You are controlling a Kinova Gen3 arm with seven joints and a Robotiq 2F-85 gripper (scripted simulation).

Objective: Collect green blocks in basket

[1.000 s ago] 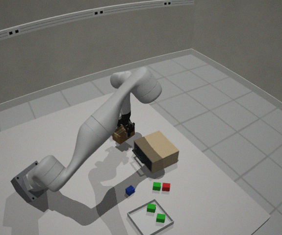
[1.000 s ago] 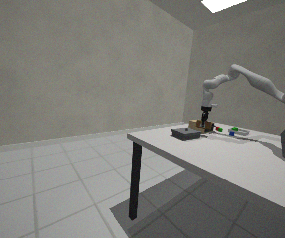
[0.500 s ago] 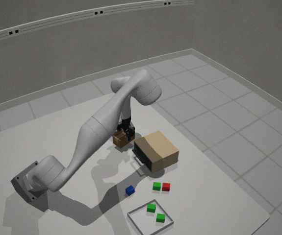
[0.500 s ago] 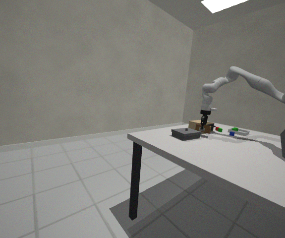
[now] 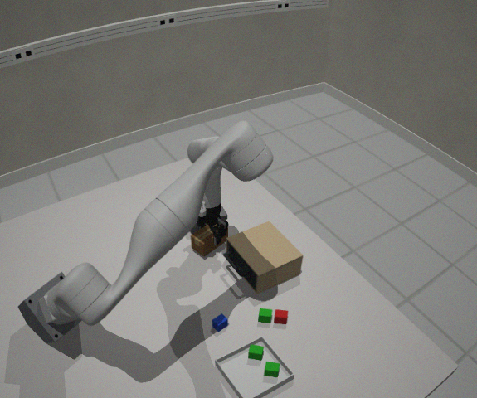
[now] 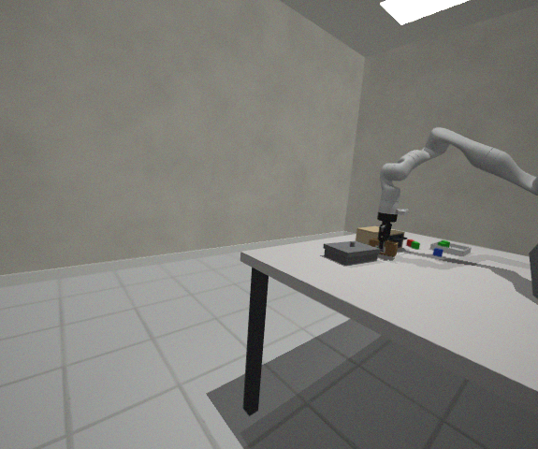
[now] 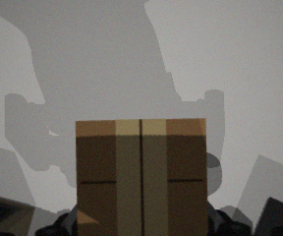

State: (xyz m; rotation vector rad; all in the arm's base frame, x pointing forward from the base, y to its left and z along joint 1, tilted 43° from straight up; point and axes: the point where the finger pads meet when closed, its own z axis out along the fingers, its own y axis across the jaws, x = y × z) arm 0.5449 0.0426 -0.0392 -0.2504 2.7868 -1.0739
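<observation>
Now: the red block 4 cm behind my hand, 36 cm to the right of it and 3 cm below it. Round my hand: light wooden cabinet 6 cm ahead, 17 cm to the right, 1 cm below; darker brown wooden box right at my hand; knobbed lid 7 cm ahead, 15 cm to the left.
</observation>
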